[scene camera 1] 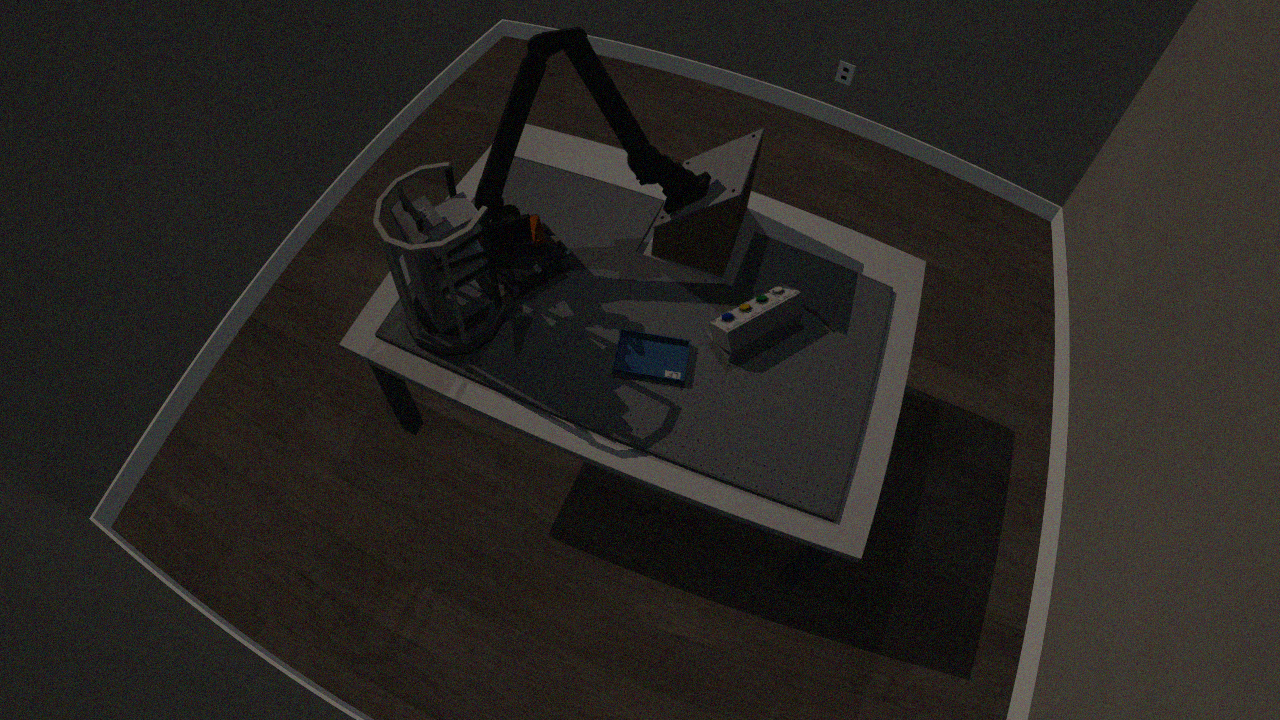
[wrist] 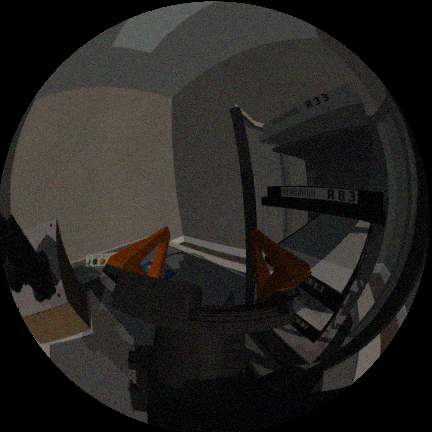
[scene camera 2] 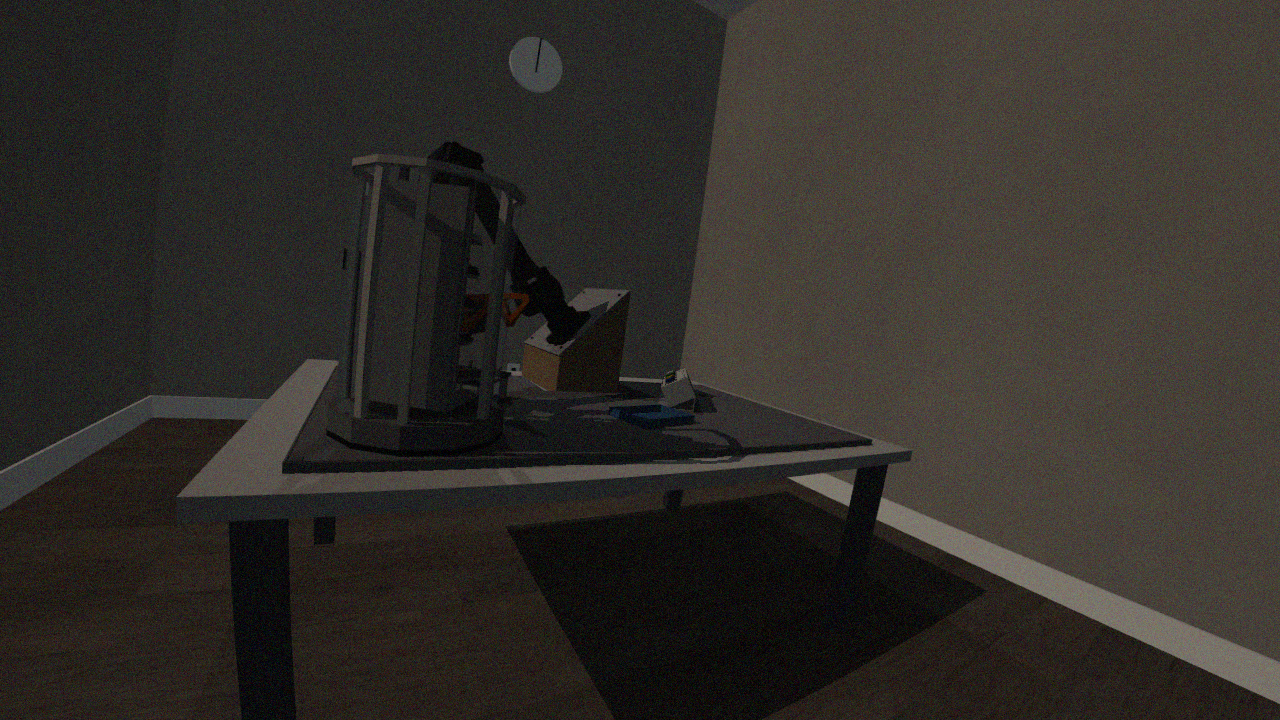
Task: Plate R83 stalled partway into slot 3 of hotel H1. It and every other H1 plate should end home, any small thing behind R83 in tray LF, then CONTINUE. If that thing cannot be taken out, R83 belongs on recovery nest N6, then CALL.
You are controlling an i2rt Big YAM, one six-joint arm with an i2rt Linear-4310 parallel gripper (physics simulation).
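Places are measured from the arm's base along level axes (x ahead, y left, z up), in millimetres.
Where they show: gripper, fingertip midpoint: [scene camera 1: 512,250] [wrist: 209,231] [scene camera 2: 512,298]; arm's base, origin of the base link: [scene camera 1: 689,194] [scene camera 2: 569,329].
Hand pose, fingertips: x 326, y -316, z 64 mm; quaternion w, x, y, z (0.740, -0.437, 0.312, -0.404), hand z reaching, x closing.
Observation:
Each offset is from my fingertips to the centre of the thing.
My gripper [wrist: 209,231] [scene camera 2: 494,308] is open, its orange fingers wide apart with nothing between them, beside the round open-framed rack @(dx +40, dy -152, dz -21 mm) [scene camera 1: 425,244] [scene camera 2: 420,436]. In the wrist view, plate R83 @(dx +20, dy -129, dz +35 mm) [wrist: 342,195] shows its label edge to the right of and above the right finger, apart from the fingers. Plate R33 @(dx +19, dy -136, dz +88 mm) [wrist: 317,102] sits above it. Labelled plates @(dx +21, dy -133, dz -12 mm) [wrist: 315,286] @(dx +23, dy -134, dz -73 mm) [wrist: 302,322] show lower down. The space behind R83 is hidden. A blue tray @(dx +47, dy +321, dz -207 mm) [scene camera 1: 651,356] [scene camera 2: 648,415] lies on the mat; its label is too small to read. Nest N6 cannot be identified.
A dark upright post @(dx +30, dy -38, dz -15 mm) [wrist: 245,185] stands beside the right finger. The arm's base is on the sloped wooden block [scene camera 1: 698,240] [scene camera 2: 590,360] [wrist: 55,325]. A white box @(dx -100, dy +532, dz -174 mm) [scene camera 1: 751,329] [scene camera 2: 677,390] with coloured buttons stands on the mat beyond the blue tray.

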